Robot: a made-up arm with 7 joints. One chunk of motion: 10 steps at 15 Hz.
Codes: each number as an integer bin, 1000 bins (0 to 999) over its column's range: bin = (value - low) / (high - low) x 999, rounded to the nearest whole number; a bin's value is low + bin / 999 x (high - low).
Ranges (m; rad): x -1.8..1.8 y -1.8..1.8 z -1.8..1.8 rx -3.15..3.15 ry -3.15..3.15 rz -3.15..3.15
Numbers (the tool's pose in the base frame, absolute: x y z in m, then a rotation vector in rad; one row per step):
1: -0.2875 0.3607 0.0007 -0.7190 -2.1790 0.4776
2: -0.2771 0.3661 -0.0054 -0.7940 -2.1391 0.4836
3: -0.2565 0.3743 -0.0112 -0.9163 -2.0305 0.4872
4: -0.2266 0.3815 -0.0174 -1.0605 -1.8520 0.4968
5: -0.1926 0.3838 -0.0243 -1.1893 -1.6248 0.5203
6: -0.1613 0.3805 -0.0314 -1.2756 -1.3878 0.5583
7: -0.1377 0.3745 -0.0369 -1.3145 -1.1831 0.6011
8: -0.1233 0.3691 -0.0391 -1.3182 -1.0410 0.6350
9: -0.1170 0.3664 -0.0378 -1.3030 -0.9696 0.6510
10: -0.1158 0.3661 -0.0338 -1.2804 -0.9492 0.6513
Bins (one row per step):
1: 420 600 500 385 154 575
2: 423 601 498 374 160 576
3: 428 603 496 354 178 577
4: 437 605 495 331 206 578
5: 446 606 493 311 242 582
6: 455 605 491 297 279 588
7: 461 603 489 291 312 595
8: 465 602 489 290 334 600
9: 467 601 489 293 346 603
10: 467 601 490 296 349 603

